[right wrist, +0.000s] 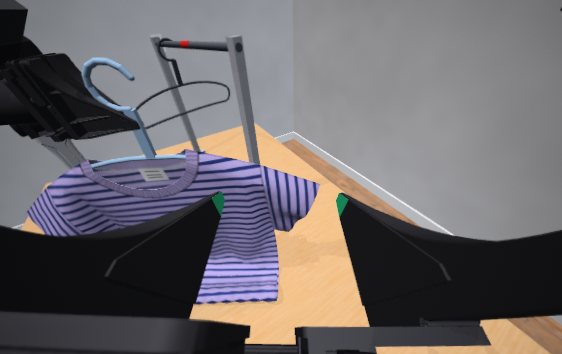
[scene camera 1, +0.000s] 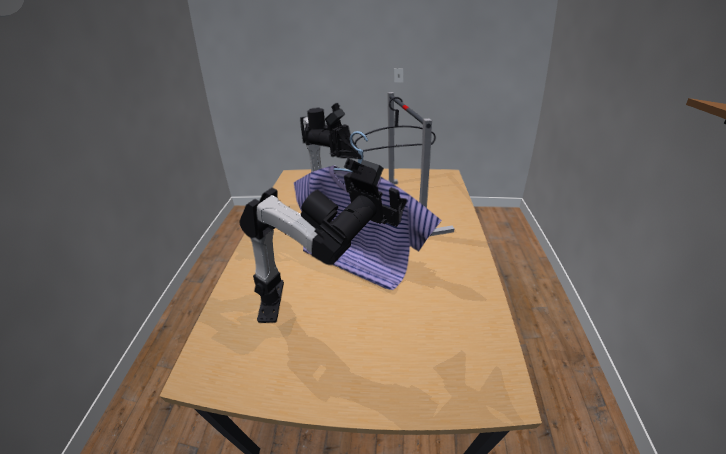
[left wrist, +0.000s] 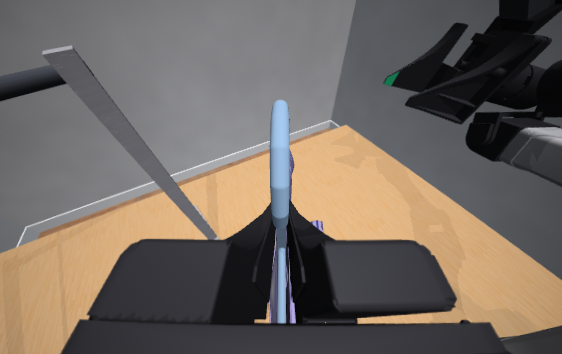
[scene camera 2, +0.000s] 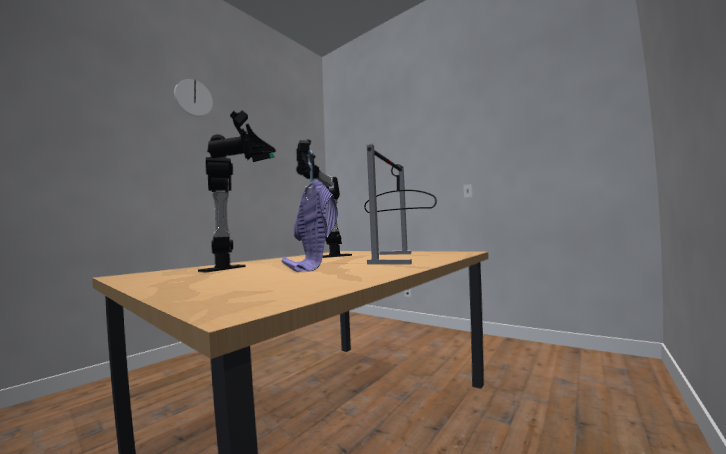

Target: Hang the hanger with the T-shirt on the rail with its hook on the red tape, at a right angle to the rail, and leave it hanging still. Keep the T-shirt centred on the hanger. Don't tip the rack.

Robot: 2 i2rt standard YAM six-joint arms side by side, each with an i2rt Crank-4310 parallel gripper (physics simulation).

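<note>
The light-blue hanger [scene camera 1: 359, 132] [scene camera 2: 311, 165] [left wrist: 280, 160] [right wrist: 143, 137] is upright, its hook free in the air and apart from the rail. The purple striped T-shirt [scene camera 1: 374, 246] [scene camera 2: 310, 219] [right wrist: 240, 185] hangs on it, with the hanger's neck rising through the collar; its hem reaches the table. My left gripper [left wrist: 281, 201] [right wrist: 140, 123] is shut on the hanger's neck, below the hook. My right gripper [right wrist: 280, 195] [scene camera 2: 273, 152] is open and empty in front of the shirt. The rail [scene camera 1: 416, 113] [right wrist: 207, 45] carries the red tape [scene camera 1: 405, 107] [right wrist: 184, 44] nearer its far end.
The grey rack [scene camera 1: 426, 160] [left wrist: 120, 130] [right wrist: 243, 95] stands upright on the table [scene camera 1: 374, 342]. A black hanger [scene camera 1: 396, 117] [right wrist: 177, 75] hangs near the rail's far end, beyond the tape, its wide body reaching out between and past the posts.
</note>
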